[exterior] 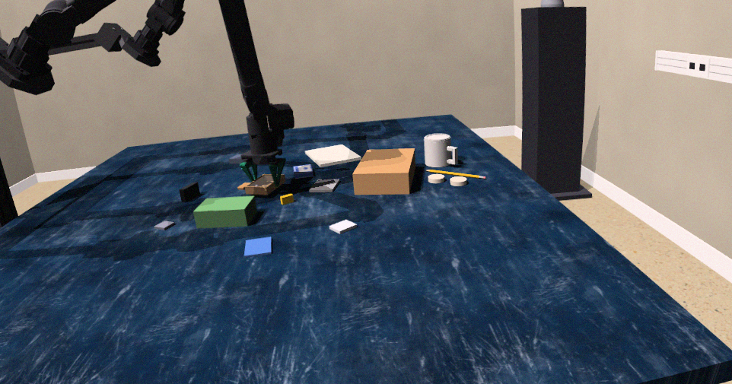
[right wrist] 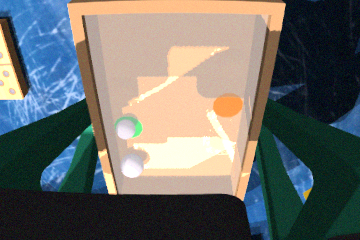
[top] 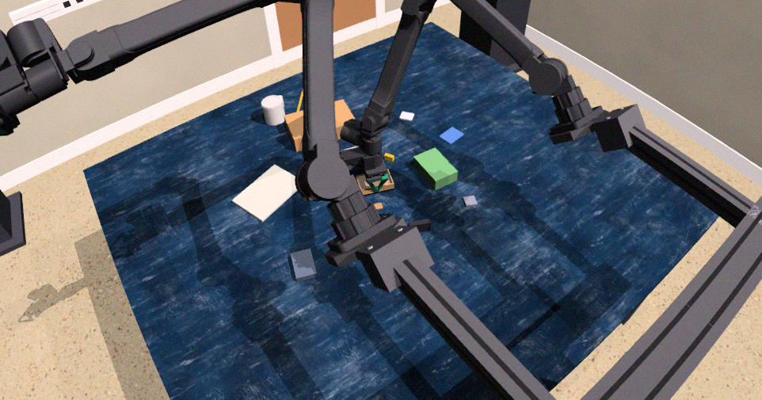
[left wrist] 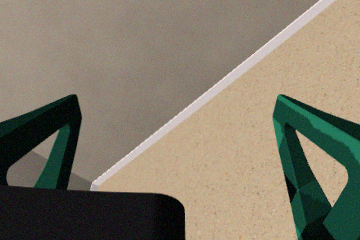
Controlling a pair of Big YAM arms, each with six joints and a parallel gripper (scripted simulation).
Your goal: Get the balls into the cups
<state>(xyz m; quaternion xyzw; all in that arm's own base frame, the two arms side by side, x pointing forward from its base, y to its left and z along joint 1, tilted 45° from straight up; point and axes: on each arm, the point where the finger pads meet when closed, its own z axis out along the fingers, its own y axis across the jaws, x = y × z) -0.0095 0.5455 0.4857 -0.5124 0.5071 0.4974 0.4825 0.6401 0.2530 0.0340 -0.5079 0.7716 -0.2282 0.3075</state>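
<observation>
My right hand is 110 mm to the left of the yellow block, 80 mm short of it and 10 mm above it. Also, from my right hand: black block: 230 mm behind, 20 mm to the right; then green block: 200 mm to the right, 60 mm behind; then covered wooden puzzle: 10 mm below.
</observation>
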